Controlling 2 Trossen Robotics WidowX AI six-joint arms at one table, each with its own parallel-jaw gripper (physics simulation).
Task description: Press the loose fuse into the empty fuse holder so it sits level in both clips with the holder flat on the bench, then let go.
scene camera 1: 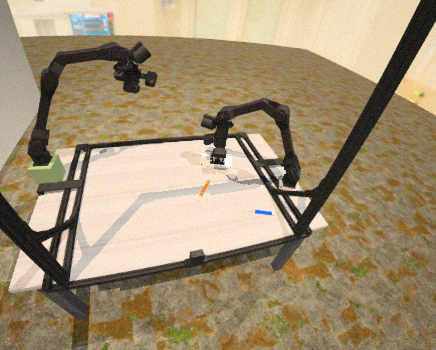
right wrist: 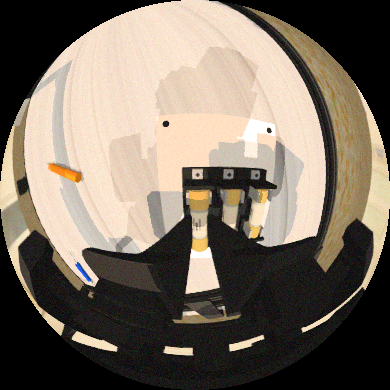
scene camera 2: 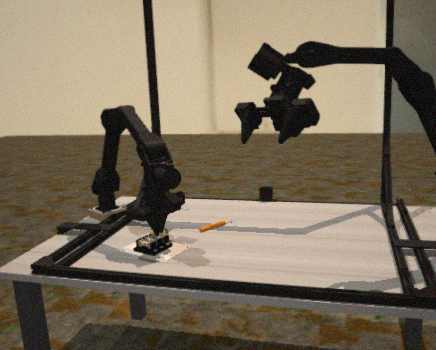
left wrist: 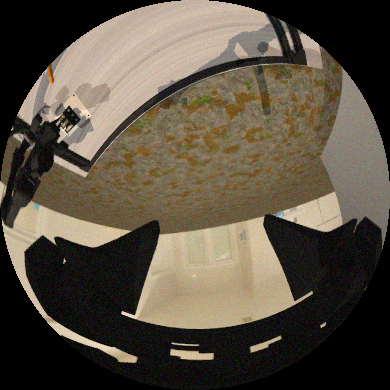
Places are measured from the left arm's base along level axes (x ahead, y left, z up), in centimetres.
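Pixels of known places: left gripper, fingertip midpoint: [scene camera 1: 141, 83] [scene camera 2: 260, 142] [left wrist: 213, 223]; right gripper, fingertip midpoint: [scene camera 1: 217, 157] [right wrist: 198, 218] [scene camera 2: 159, 235] [left wrist: 60, 118]; left arm's base, origin of the base link: [scene camera 1: 43, 161]; right arm's base, origin of the base link: [scene camera 1: 289, 183] [scene camera 2: 107, 208].
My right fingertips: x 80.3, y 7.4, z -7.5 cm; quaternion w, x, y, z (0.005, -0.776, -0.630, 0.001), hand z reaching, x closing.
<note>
Ahead of a thing's pixels: the offset from my right fingertips to its top centre. "spot": to the spot under its first point.
The black fuse holder [scene camera 1: 216, 162] [scene camera 2: 145, 250] [left wrist: 69, 115] [right wrist: 215, 175] lies on a pale plate {spot: dz -3.2, dx -6.1, dy +0.0 cm} [right wrist: 182, 142] [scene camera 2: 167, 257]. In the right wrist view, two fuses {dz -0.1, dx +0.7, dy +2.7 cm} [right wrist: 230, 210] {dz -0.1, dx +1.3, dy +5.4 cm} [right wrist: 258, 212] sit in its middle and right bays. The third fuse {dz +1.1, dx +0.1, dy +0.0 cm} [right wrist: 199, 227], with gold caps, lies along the left bay. My right gripper [right wrist: 198, 218] [scene camera 2: 159, 232] is shut on this fuse near its middle, fingers pointing down. Whether it sits fully in both clips is hard to tell; the fingers hide the near clip. My left gripper [scene camera 1: 142, 85] [scene camera 2: 263, 141] [left wrist: 213, 223] is open and empty, high above the table.
An orange screwdriver-like tool {dz -2.1, dx -10.5, dy -20.3 cm} [scene camera 1: 204, 188] [scene camera 2: 213, 226] [right wrist: 65, 172] and a blue one {dz -2.0, dx +12.0, dy -34.9 cm} [scene camera 1: 263, 212] [right wrist: 83, 272] lie on the table. A green block [scene camera 1: 48, 170] is at the left arm's base. Black rails [scene camera 1: 150, 274] [scene camera 2: 210, 286] border the table; a small black box [scene camera 1: 197, 257] sits on one.
</note>
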